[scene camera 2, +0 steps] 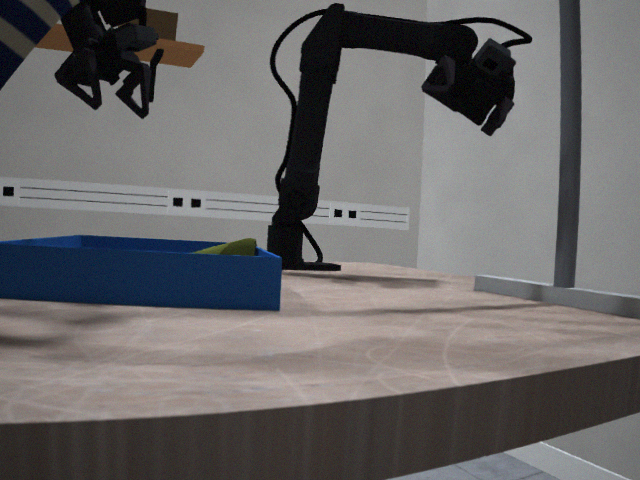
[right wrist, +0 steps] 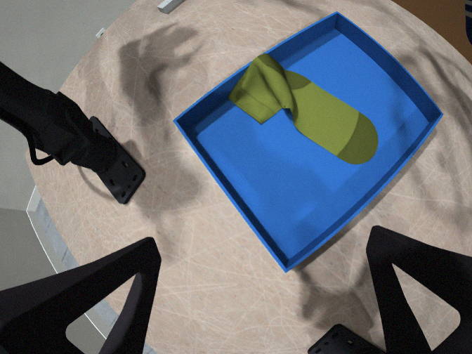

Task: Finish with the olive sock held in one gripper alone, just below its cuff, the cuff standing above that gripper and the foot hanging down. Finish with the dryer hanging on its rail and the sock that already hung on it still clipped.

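Note:
The olive sock [scene camera 2: 240, 247] [right wrist: 327, 117] lies in the blue tray [scene camera 2: 155, 279] [right wrist: 240, 212]. In the right wrist view its cuff end is folded and bunched against the tray wall, and its foot lies flat toward the right. My right gripper [scene camera 2: 119, 112] [right wrist: 263, 248] is open and empty, high above the tray. My left gripper [scene camera 2: 456, 111] is open and empty, raised at the upper right in scene camera 2. A navy and beige striped cloth [scene camera 2: 25, 28] shows in part at the upper left, probably the hanging sock; its clip is out of view. The dryer does not show.
A grey upright post [scene camera 2: 568, 155] stands on a pale foot bar [scene camera 2: 516, 289] at the right in scene camera 2. The left arm's base [scene camera 2: 285, 245] stands behind the tray. An orange-brown board [scene camera 2: 180, 53] is behind the right gripper. The table [scene camera 2: 361, 351] has a curved edge.

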